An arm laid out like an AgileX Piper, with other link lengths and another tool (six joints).
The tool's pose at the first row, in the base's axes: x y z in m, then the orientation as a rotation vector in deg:
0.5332 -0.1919 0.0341 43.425 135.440 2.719
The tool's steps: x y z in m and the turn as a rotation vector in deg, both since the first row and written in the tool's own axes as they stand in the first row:
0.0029 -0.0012 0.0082 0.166 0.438 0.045
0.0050 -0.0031 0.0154 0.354 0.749 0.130
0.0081 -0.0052 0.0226 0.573 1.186 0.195
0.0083 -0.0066 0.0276 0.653 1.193 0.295
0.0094 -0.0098 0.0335 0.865 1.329 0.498
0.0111 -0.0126 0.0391 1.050 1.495 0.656
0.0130 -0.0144 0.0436 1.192 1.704 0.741
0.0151 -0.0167 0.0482 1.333 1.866 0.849
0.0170 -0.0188 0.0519 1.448 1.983 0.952
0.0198 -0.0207 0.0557 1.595 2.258 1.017
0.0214 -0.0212 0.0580 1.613 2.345 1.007
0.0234 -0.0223 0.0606 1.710 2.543 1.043
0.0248 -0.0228 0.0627 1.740 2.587 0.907
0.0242 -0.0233 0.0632 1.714 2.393 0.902
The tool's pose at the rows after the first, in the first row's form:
0.5356 -0.1926 0.0257 43.621 135.870 2.713
0.5376 -0.1942 0.0184 43.856 136.168 2.648
0.5389 -0.1954 0.0105 44.102 136.599 2.587
0.5410 -0.1972 0.0061 44.260 136.583 2.538
0.5422 -0.2002 0.0001 44.624 136.676 2.426
0.5431 -0.2025 -0.0059 44.925 136.808 2.339
0.5436 -0.2037 -0.0109 45.125 137.000 2.288
0.5439 -0.2052 -0.0163 45.346 137.139 2.230
0.5438 -0.2065 -0.0208 45.542 137.232 2.183
0.5434 -0.2072 -0.0258 45.731 137.494 2.143
0.5435 -0.2071 -0.0286 45.740 137.584 2.152
0.5432 -0.2074 -0.0321 45.860 137.775 2.129
0.5433 -0.2074 -0.0346 45.718 137.874 2.052
0.5437 -0.2082 -0.0348 45.671 137.688 2.005

